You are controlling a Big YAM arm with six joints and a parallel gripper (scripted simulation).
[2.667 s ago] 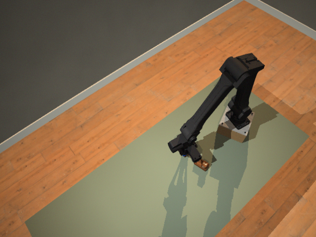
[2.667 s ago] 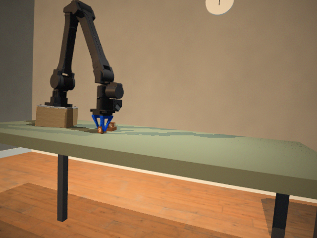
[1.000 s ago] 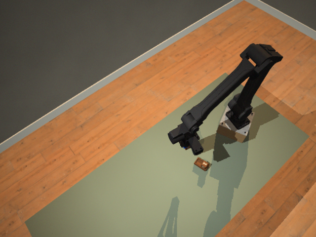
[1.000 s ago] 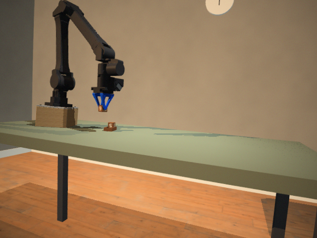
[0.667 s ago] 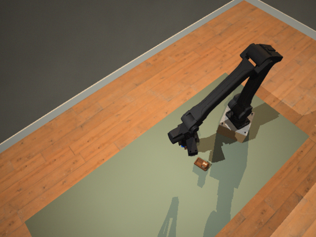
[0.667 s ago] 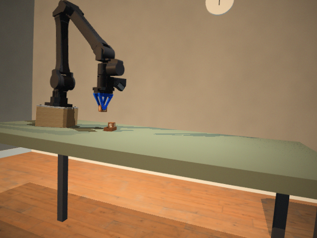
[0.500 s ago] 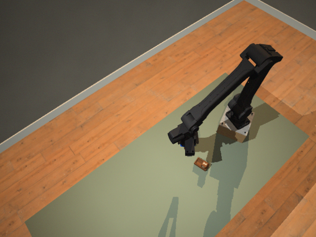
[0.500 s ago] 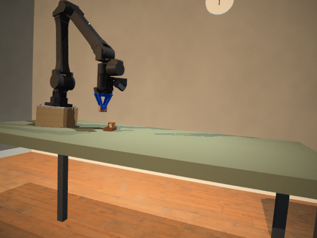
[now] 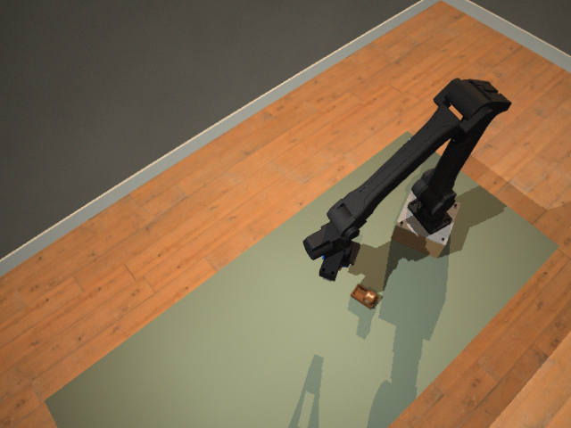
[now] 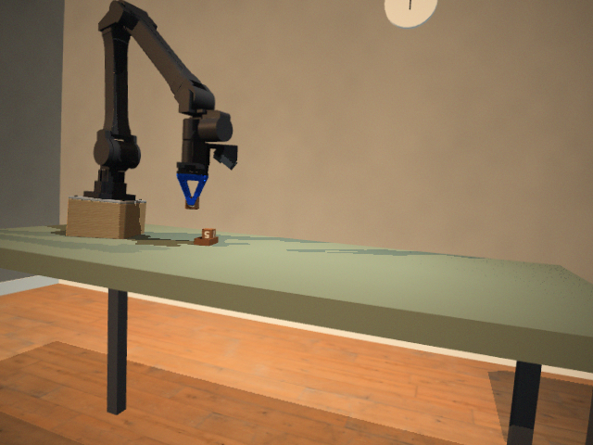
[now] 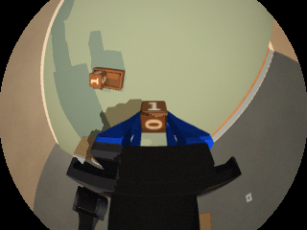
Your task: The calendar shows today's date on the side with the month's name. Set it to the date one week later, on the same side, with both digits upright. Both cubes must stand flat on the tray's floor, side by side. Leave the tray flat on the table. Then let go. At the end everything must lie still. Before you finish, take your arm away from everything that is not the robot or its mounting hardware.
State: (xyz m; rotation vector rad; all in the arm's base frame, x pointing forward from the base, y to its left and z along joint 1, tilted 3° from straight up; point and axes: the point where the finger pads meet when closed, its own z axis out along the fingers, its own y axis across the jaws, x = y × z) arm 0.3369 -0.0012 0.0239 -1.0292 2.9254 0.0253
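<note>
Now: hand right at the brown digit cube. Round my hand: brown tray 4 cm behind, 10 cm to the left, 11 cm below.
</note>
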